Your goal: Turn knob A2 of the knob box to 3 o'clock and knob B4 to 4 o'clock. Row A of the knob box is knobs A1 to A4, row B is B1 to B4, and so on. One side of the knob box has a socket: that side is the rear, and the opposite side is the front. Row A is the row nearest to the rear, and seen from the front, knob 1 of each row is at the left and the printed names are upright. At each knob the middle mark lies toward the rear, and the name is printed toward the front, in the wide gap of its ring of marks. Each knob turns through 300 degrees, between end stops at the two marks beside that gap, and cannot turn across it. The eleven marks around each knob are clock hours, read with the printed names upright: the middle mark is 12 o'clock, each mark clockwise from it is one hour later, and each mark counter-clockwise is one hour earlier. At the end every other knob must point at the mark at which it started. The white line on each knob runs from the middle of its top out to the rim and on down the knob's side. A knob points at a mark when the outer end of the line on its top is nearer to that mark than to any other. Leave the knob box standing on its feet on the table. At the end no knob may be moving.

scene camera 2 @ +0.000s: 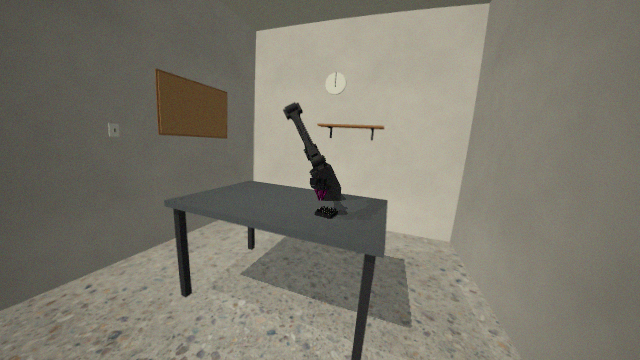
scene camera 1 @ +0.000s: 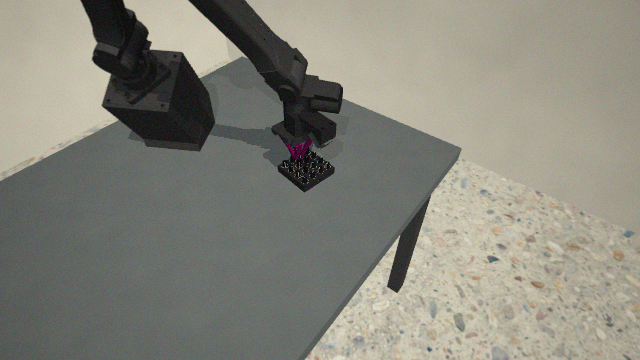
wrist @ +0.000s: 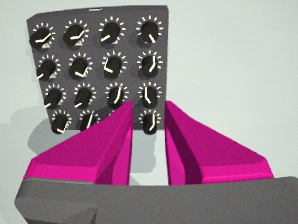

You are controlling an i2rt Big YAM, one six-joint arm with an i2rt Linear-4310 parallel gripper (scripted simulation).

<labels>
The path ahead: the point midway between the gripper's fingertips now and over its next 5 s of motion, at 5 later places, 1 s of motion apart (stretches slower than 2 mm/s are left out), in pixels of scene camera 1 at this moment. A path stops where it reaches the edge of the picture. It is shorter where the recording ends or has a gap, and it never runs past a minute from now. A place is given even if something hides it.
My gripper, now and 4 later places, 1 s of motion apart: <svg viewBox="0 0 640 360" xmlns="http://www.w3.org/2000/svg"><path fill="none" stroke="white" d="M297 157L297 164L296 169L295 171L299 165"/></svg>
</labels>
